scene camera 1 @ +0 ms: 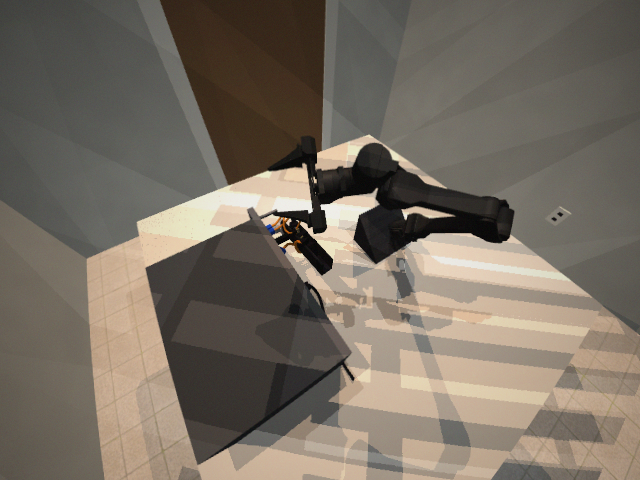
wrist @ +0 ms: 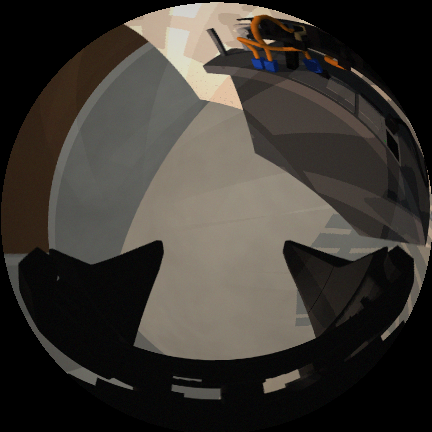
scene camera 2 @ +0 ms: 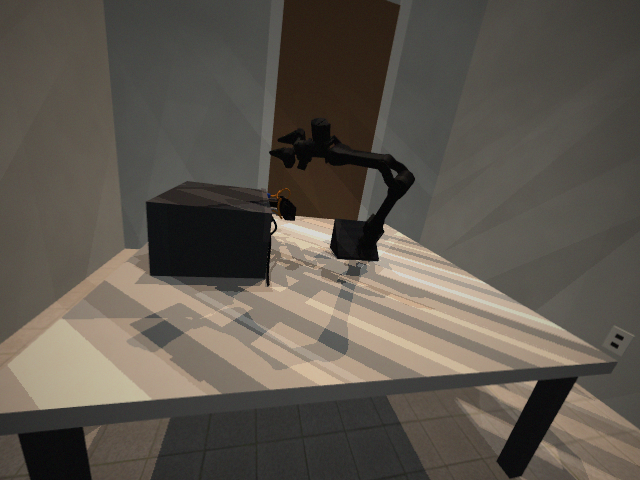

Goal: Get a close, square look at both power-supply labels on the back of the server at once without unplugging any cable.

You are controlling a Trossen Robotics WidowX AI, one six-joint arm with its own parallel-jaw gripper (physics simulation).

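Frame: origin at the arm's base, x left, y up, z ahead, level; metres.
Where they show: gripper, fingertip midpoint: (scene camera 1: 270, 191) (wrist: 224, 247) (scene camera 2: 273, 146); arm's base at its link origin: (scene camera 1: 397, 228) (scene camera 2: 366, 242).
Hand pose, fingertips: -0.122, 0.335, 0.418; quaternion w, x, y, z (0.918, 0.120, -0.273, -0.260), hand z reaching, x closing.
Observation:
Things, the pixels of their top centre, and the offset from my fingertips, as dx, dy, dz. "spot": a spot on its surface instead. Level surfaces: height alone.
- black block at its top centre: (scene camera 1: 302, 233) (scene camera 2: 286, 197) +0.004, -0.188, -0.069
- black cable at a spot on its surface: (scene camera 1: 317, 295) (scene camera 2: 275, 226) spot: +0.143, -0.274, -0.003
- thin black strip at a spot on its surface: (scene camera 1: 348, 370) spot: +0.330, -0.390, +0.045
- table at its surface level: dy -0.398
The server (scene camera 1: 232, 310) (scene camera 2: 209, 240) (wrist: 310, 120) is a large dark box on the table; its back faces the arm's side. Blue plugs (scene camera 1: 270, 229) (wrist: 270, 65) with orange cables (wrist: 282, 48) sit at the back's far end, beside a black block (scene camera 1: 315, 252) (scene camera 2: 286, 208) that sticks out. My gripper (scene camera 1: 271, 191) (scene camera 2: 275, 146) (wrist: 224, 247) is open and empty, above the height of the server's top, near the cabled end. In the wrist view the back shows at a very steep slant along the upper right edge. I cannot make out either power-supply label.
A black cable (scene camera 1: 316, 295) (scene camera 2: 274, 225) loops from the back, and a thin black strip (scene camera 1: 348, 370) (scene camera 2: 268, 263) stands out at its near corner. The arm's base block (scene camera 1: 379, 235) (scene camera 2: 354, 240) is on the table (scene camera 1: 465, 289) (scene camera 2: 413, 356). A brown door (scene camera 1: 258, 77) (scene camera 2: 330, 77) (wrist: 30, 165) stands behind.

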